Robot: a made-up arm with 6 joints.
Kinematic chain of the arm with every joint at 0, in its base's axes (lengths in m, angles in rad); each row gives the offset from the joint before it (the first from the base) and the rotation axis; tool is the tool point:
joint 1: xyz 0 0 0.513 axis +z
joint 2: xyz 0.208 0 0 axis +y
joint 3: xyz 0 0 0.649 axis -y
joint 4: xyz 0 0 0.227 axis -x
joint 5: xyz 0.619 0 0 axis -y
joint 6: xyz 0.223 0 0 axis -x
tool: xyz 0 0 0
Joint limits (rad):
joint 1: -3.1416..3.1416
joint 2: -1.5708..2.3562
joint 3: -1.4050..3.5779
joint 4: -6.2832..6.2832
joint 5: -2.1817..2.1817
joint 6: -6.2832..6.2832
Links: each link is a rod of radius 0.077 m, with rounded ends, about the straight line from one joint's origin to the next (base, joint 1, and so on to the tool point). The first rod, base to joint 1, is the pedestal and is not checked.
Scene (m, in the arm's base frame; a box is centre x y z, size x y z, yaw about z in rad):
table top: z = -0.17
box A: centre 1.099 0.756 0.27 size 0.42 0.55 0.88 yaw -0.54
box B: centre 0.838 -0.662 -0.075 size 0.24 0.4 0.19 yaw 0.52
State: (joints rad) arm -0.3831 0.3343 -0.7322 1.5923 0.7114 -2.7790
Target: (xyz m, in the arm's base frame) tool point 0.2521 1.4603 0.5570
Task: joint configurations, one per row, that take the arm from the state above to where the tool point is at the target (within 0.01 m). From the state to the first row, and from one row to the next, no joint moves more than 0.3 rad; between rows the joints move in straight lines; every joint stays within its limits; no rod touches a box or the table.
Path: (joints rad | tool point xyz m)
1: -0.0867 0.3384 -0.5315 1.3639 0.5360 -2.7237 | 1.1430 0.0125 0.6671
2: 0.2096 0.3424 -0.3309 1.1354 0.3606 -2.6685 | 1.1933 0.3268 0.8116
3: 0.5060 0.3465 -0.1302 0.9070 0.1851 -2.6132 | 1.1117 0.6530 0.9630
4: 0.8023 0.3505 0.0705 0.6785 0.0097 -2.5580 | 0.9048 0.9379 1.1096
5: 0.9710 0.5372 0.1008 0.9080 0.2291 -2.6317 | 0.7613 1.1840 0.9511
6: 1.1397 0.7239 0.1311 1.1376 0.4485 -2.7053 | 0.5334 1.3698 0.7631
7: 1.3084 0.9105 0.1614 1.3671 0.6679 -2.7790 | 0.2522 1.4603 0.5570

